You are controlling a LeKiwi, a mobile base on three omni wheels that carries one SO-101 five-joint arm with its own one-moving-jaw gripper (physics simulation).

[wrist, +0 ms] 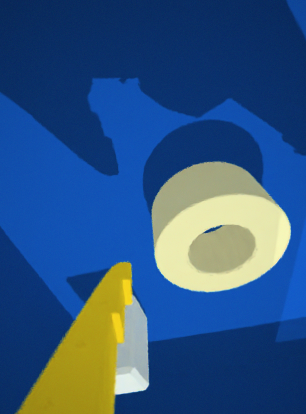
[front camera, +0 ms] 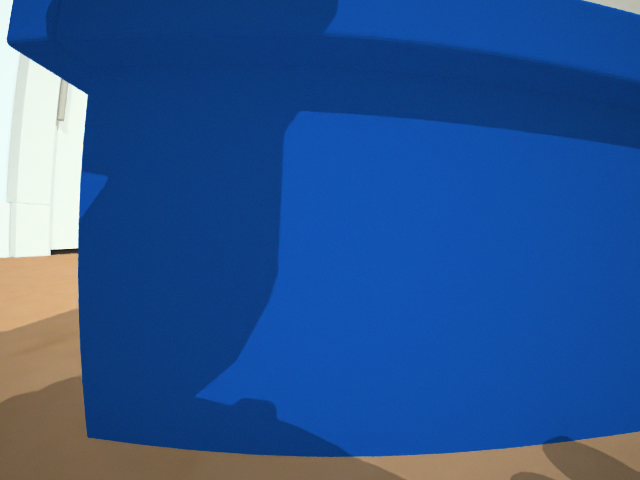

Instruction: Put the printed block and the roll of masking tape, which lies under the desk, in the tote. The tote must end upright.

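Places are measured from the arm's base along level axes (x back, y right, z up), in centimetres.
Where they show: hand at its tool point: (wrist: 131,277).
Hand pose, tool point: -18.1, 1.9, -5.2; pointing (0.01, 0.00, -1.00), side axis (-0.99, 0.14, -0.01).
After its pixels a point has its place, as x, y, z.
The blue tote (front camera: 439,268) {-12.2, 3.1, -3.8} (wrist: 45,200) {-14.7, 0.8, -8.6} stands upright and fills most of the front view; the wrist view looks down into it. The cream roll of masking tape (wrist: 170,220) {-19.5, 0.9, -6.3} is inside the tote, right of the visible jaw and apart from it, with its hole facing the camera. Whether it rests fully on the tote's floor is hard to tell. The pale grey printed block (wrist: 136,345) {-17.1, 7.9, -6.0} is in the tote, partly hidden behind the yellow jaw. My gripper (wrist: 122,280) is open and empty over the tote; one notched jaw shows, the moving jaw is out of the picture.
The tote's wide rim (front camera: 465,56) {-11.0, 3.2, 1.1} crosses the top of the front view, close ahead. Brown floor (front camera: 36,351) {-16.1, -12.8, -8.9} shows at the left and along the bottom, with shadows on it. A white cabinet or door (front camera: 33,155) {-47.5, -49.5, 8.1} stands behind at the left.
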